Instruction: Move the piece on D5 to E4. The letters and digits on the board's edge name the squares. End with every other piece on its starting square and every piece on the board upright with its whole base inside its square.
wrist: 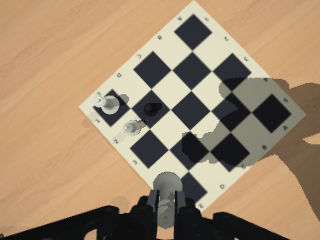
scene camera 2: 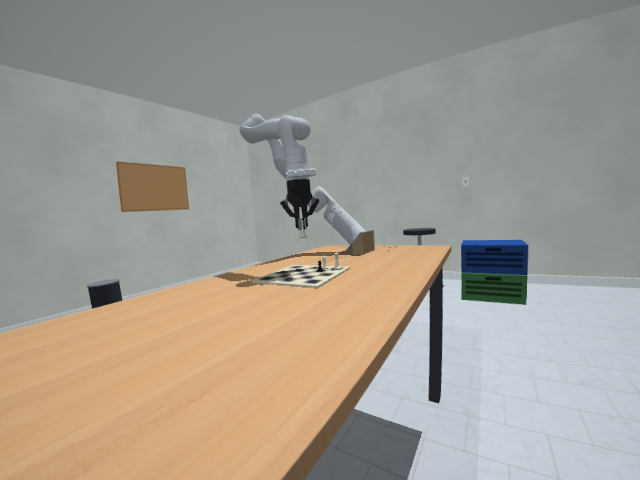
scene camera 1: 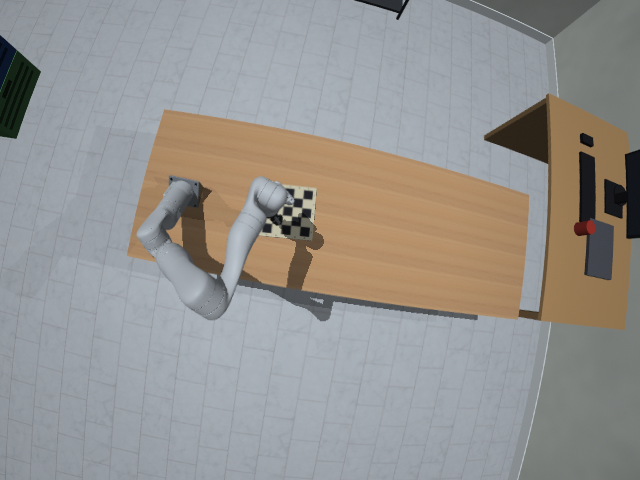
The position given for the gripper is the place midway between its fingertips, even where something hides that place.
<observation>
In view: the gripper (scene camera 2: 302,229) and a small chessboard (scene camera 1: 298,219).
The small chessboard shows as well in the wrist view (wrist: 219,112) and in scene camera 2 (scene camera 2: 296,275). The gripper shows as well in the wrist view (wrist: 166,203).
</observation>
